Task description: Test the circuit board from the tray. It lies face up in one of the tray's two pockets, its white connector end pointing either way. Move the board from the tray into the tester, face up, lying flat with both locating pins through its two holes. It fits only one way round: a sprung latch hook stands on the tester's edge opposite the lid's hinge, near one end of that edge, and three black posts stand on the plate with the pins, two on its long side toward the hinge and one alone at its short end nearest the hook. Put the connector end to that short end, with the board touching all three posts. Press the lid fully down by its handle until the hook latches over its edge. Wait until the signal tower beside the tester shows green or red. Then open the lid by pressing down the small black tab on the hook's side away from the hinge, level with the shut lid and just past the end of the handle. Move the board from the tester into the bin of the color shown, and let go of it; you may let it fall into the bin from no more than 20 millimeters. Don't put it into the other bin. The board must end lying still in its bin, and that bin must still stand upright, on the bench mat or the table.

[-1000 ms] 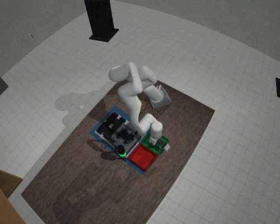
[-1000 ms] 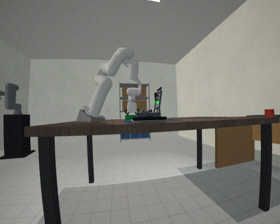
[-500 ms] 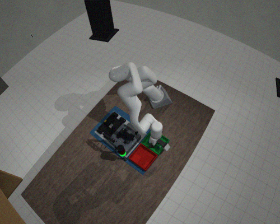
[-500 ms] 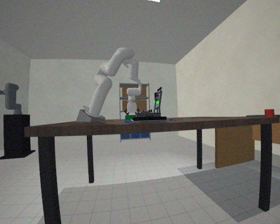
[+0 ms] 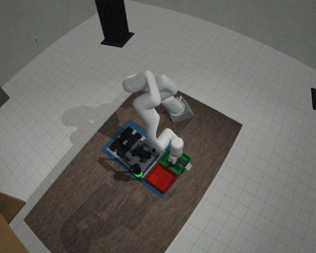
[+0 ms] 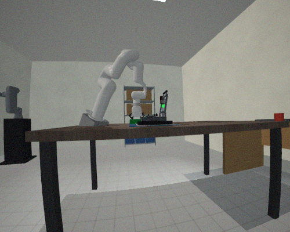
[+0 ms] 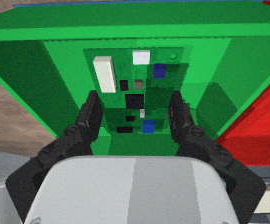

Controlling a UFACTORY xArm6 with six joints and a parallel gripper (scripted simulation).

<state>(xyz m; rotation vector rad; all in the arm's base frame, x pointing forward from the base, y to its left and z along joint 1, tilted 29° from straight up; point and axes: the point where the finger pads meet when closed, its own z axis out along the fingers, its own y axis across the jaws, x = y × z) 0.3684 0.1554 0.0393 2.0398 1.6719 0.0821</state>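
The green bin lies right at my hand. Round my hand: red bin (15 cm ahead, 4 cm to the right); black latch block (1 cm ahead, 15 cm to the right, 7 cm above); green circuit board (1 cm below).
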